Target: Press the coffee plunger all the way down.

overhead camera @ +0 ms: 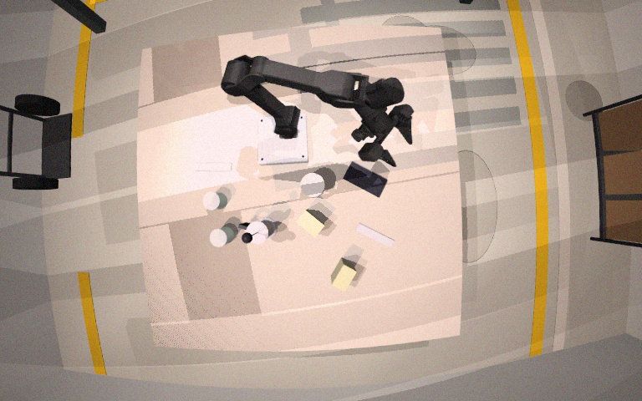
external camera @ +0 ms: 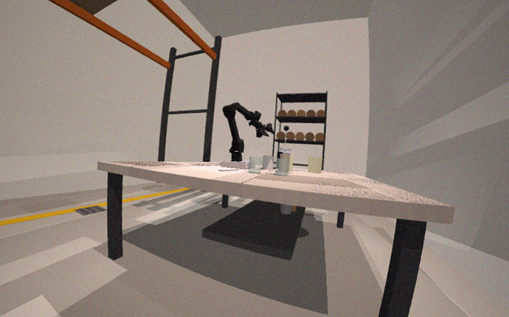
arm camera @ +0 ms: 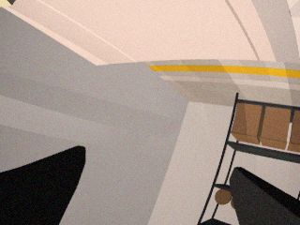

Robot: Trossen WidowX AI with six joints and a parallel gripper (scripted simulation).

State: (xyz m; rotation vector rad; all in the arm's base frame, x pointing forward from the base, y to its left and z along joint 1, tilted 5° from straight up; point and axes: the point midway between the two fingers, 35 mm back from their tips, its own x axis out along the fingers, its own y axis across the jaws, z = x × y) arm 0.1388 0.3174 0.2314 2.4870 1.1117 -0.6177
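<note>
My gripper tip is now 45 cm to the left of the coffee press, 21 cm short of it and 15 cm above it. From my gripper tip the other things lie so: dark slab: 27 cm below, 6 cm to the right, 4 cm ahead; white cup: 25 cm to the right, 23 cm below, 6 cm ahead.
</note>
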